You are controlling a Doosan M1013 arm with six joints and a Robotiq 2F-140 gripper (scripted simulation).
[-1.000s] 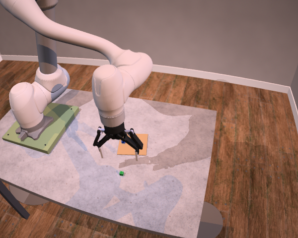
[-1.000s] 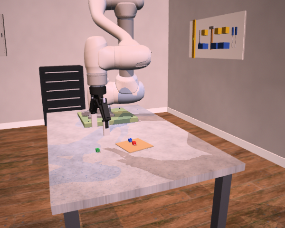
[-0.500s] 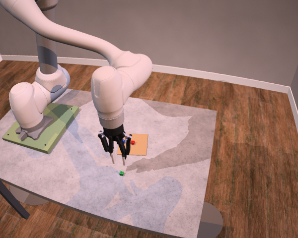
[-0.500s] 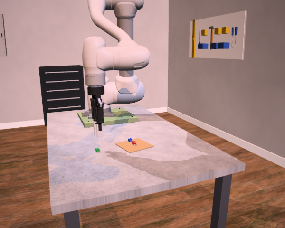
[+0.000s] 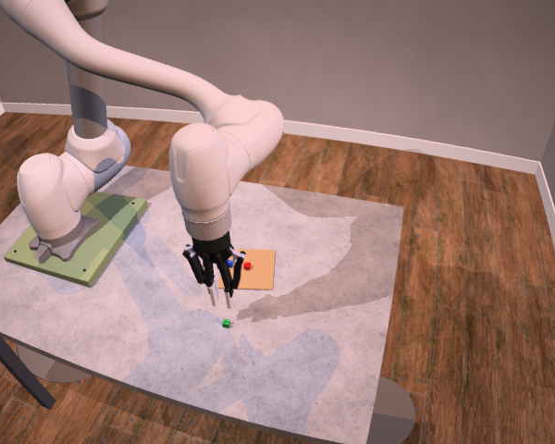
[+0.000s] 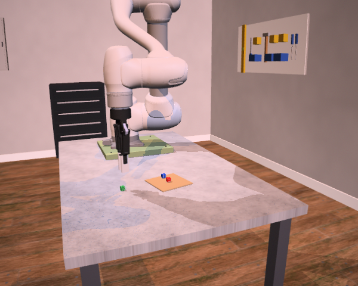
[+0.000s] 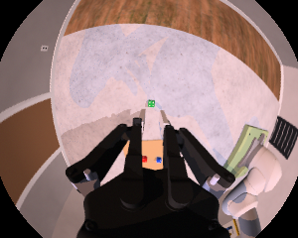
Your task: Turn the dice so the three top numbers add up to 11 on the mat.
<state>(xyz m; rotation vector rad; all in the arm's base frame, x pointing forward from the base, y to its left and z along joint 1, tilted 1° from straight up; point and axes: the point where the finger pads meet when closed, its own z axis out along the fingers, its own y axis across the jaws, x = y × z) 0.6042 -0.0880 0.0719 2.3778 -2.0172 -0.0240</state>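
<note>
My hand is 10 mm to the left of the green die and 100 mm above it. Also, from my hand: red die (20 mm behind, 180 mm to the left, 100 mm below); then orange mat (20 mm behind, 180 mm to the left, 110 mm below); then blue die (70 mm behind, 170 mm to the left, 100 mm below).
</note>
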